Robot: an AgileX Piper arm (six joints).
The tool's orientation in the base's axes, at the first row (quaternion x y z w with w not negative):
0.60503, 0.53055, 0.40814, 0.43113
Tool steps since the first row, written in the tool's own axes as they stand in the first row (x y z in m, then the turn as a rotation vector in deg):
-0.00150, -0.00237, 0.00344, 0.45, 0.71, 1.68
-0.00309, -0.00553, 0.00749, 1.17, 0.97, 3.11
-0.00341, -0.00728, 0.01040, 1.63, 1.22, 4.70
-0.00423, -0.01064, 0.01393, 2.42, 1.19, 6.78
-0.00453, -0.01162, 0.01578, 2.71, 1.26, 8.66
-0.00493, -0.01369, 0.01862, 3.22, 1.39, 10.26
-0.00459, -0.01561, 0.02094, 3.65, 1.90, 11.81
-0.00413, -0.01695, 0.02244, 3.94, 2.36, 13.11
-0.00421, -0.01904, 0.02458, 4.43, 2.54, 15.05
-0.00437, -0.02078, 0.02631, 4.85, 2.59, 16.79
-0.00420, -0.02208, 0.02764, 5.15, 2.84, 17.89
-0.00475, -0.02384, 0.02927, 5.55, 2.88, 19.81
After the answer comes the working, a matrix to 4 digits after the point.
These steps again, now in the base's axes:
0.00243, -0.00164, -0.00333, 1.85, 0.25, 0.20
0.00520, -0.00337, -0.00760, 3.36, 0.82, 0.05
0.00743, -0.00384, -0.01014, 4.99, 1.12, -0.16
0.00973, -0.00474, -0.01442, 7.05, 1.73, -0.78
0.01117, -0.00514, -0.01592, 8.89, 1.84, -1.25
0.01323, -0.00566, -0.01874, 10.50, 2.20, -1.58
0.01492, -0.00540, -0.02125, 12.17, 2.46, -1.54
0.01600, -0.00499, -0.02296, 13.57, 2.60, -1.47
0.01742, -0.00512, -0.02559, 15.51, 2.90, -1.85
0.01855, -0.00532, -0.02776, 17.23, 3.16, -2.31
0.01945, -0.00518, -0.02939, 18.38, 3.35, -2.38
0.02044, -0.00576, -0.03157, 20.26, 3.57, -2.89

The tool's axes in the first row as the columns of a matrix, in the base's axes (rounded; the answer above uses it unrounded):
0.1039, 0.2901, 0.9513
0.9939, -0.0653, -0.0886
0.0364, 0.9548, -0.2951

